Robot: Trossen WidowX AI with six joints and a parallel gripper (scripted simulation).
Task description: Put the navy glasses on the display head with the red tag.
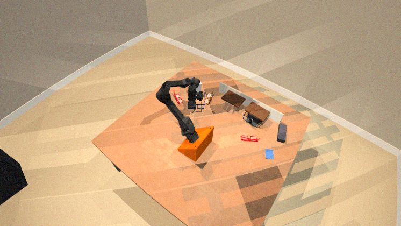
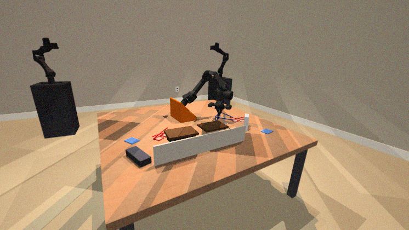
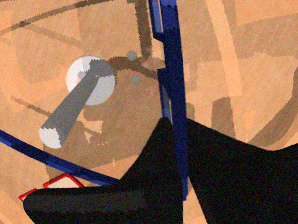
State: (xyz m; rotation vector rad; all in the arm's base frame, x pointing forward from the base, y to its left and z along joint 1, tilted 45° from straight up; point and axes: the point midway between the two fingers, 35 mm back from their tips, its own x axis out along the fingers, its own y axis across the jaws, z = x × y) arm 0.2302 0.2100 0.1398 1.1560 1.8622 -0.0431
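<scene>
Right now the grey peg stand is 5 cm ahead of my gripper tip, 4 cm below it and 2 cm to the left of it. From my gripper tip the other things lie so: dark case: 67 cm to the right, 32 cm ahead, 4 cm below; white panel: 38 cm ahead, 30 cm to the right, 1 cm below.
</scene>
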